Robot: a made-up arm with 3 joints. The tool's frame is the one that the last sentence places. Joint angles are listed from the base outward.
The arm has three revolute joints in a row. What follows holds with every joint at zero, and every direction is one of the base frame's. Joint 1 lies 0.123 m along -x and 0.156 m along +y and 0.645 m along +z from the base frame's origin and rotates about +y. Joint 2 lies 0.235 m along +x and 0.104 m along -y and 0.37 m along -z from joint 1 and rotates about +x. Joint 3 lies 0.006 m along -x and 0.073 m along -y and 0.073 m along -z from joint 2 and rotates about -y. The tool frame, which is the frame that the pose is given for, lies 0.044 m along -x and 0.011 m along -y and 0.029 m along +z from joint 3; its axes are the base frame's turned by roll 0, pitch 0 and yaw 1.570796 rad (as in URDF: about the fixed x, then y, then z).
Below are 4 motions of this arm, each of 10 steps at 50 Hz.
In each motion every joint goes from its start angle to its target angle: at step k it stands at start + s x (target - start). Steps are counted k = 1, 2, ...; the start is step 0. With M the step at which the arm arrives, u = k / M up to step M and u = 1 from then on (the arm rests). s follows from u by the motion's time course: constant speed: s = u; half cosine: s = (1 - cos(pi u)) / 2; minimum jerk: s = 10 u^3 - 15 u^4 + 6 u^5.
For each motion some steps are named. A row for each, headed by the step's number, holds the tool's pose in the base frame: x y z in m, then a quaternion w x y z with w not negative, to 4 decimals.
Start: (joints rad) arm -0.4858 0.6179 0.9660
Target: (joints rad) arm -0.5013 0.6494 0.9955
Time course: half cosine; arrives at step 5
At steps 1, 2, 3, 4, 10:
1: 0.2677 0.0377 0.2925 0.5541 -0.2382 -0.6578 0.4511
2: 0.2694 0.0389 0.2938 0.5520 -0.2380 -0.6625 0.4469
3: 0.2714 0.0404 0.2953 0.5493 -0.2377 -0.6683 0.4417
4: 0.2731 0.0416 0.2966 0.5471 -0.2374 -0.6730 0.4375
10: 0.2737 0.0420 0.2971 0.5463 -0.2373 -0.6748 0.4359

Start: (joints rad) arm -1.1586 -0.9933 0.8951
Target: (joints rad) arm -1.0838 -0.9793 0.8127
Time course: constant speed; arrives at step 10
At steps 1, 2, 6, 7, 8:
1: 0.2679 -0.0683 0.6663 0.3704 -0.8632 -0.1961 0.2817
2: 0.2679 -0.0680 0.6633 0.3747 -0.8603 -0.1941 0.2859
6: 0.2678 -0.0667 0.6513 0.3919 -0.8487 -0.1861 0.3026
7: 0.2678 -0.0664 0.6483 0.3962 -0.8457 -0.1839 0.3067
8: 0.2677 -0.0660 0.6453 0.4004 -0.8426 -0.1818 0.3108

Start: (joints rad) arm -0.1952 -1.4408 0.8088
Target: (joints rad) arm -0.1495 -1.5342 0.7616
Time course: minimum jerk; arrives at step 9
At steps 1, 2, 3, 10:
1: 0.1089 -0.0429 0.3874 0.3248 -0.7003 0.1896 0.6067
2: 0.1079 -0.0423 0.3873 0.3239 -0.6998 0.1932 0.6067
3: 0.1061 -0.0410 0.3870 0.3219 -0.6986 0.2007 0.6066
10: 0.0952 -0.0334 0.3855 0.3093 -0.6919 0.2440 0.6050

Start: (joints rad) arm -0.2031 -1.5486 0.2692
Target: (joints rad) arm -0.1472 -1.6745 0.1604
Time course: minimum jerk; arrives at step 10
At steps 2, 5, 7, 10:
2: 0.1094 -0.0057 0.3994 0.4747 -0.6115 0.3805 0.5059
5: 0.1035 0.0014 0.3968 0.4703 -0.6049 0.4151 0.4905
7: 0.0992 0.0069 0.3946 0.4664 -0.6000 0.4406 0.4778
10: 0.0972 0.0096 0.3934 0.4644 -0.5978 0.4527 0.4713

